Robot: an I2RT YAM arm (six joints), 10 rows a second.
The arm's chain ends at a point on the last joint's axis. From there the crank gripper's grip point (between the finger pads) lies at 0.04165 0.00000 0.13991 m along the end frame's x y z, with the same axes.
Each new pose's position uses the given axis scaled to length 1; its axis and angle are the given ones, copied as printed.
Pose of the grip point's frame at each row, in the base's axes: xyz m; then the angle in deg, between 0 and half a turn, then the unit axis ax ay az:
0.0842 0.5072 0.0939 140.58 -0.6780 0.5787 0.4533
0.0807 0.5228 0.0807 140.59 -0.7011 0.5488 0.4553
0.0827 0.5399 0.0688 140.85 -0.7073 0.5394 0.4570
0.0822 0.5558 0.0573 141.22 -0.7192 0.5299 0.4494
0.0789 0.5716 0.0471 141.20 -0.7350 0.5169 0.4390
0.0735 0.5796 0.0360 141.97 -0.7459 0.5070 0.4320
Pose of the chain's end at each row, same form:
0.1072 0.3989 0.1890 140.58 -0.6780 0.5787 0.4533
0.1070 0.4149 0.1755 140.59 -0.7011 0.5488 0.4553
0.1107 0.4324 0.1635 140.85 -0.7073 0.5394 0.4570
0.1104 0.4500 0.1539 141.22 -0.7192 0.5299 0.4494
0.1063 0.4674 0.1456 141.20 -0.7350 0.5169 0.4390
0.1018 0.4776 0.1365 141.97 -0.7459 0.5070 0.4320

